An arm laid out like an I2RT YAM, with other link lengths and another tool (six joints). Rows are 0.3 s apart.
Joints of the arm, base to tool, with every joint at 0 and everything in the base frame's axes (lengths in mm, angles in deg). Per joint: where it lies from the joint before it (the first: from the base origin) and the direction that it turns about. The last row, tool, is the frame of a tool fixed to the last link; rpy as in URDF.
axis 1: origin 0 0 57.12 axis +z
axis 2: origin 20 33.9 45.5 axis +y
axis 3: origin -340.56 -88.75 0 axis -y
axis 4: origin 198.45 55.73 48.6 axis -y
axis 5: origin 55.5 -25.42 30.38 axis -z
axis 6: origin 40.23 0 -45.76 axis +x
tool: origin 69 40 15 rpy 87.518 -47.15 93.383
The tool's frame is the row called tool.
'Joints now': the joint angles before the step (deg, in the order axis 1, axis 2, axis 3, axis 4, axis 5, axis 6). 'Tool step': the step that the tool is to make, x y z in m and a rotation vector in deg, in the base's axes. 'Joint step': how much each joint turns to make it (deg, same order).
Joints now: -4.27 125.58 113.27 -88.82 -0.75 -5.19
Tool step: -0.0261 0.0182 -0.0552 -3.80 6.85 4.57
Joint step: 3.85 0.00 -16.36 9.66 4.13 0.32
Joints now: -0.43 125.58 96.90 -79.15 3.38 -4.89
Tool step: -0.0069 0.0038 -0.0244 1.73 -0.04 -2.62
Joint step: -0.09 0.01 -7.54 7.51 -2.42 1.88
